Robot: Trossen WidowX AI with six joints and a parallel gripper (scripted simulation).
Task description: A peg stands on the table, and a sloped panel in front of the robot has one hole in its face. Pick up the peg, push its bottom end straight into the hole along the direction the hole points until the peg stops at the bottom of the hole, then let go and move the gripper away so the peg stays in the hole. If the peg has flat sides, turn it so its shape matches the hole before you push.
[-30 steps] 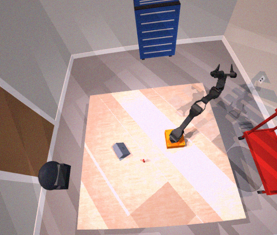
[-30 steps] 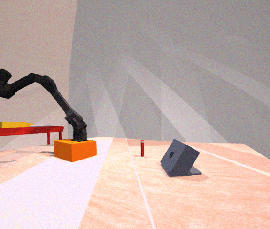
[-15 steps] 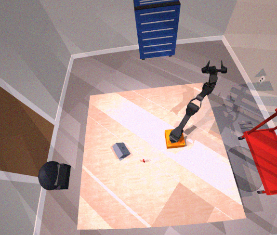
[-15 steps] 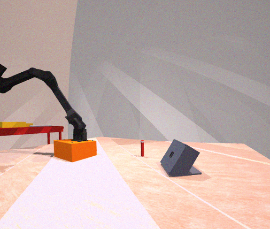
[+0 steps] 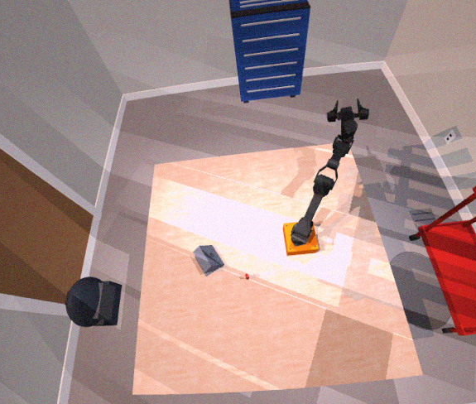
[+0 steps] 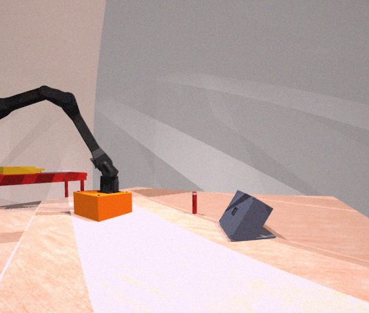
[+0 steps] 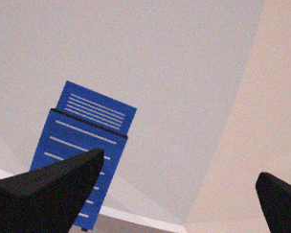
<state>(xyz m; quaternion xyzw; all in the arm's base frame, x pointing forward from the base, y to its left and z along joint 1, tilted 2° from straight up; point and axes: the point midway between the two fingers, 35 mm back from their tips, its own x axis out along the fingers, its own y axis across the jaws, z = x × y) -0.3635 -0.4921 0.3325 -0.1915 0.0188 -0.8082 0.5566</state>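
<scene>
The red square-sided peg lies 67 cm ahead of my gripper tip, 62 cm to the left of it and 39 cm below it. From my gripper tip the other things lie so: grey sloped panel 84 cm ahead, 49 cm to the left, 40 cm below.
</scene>
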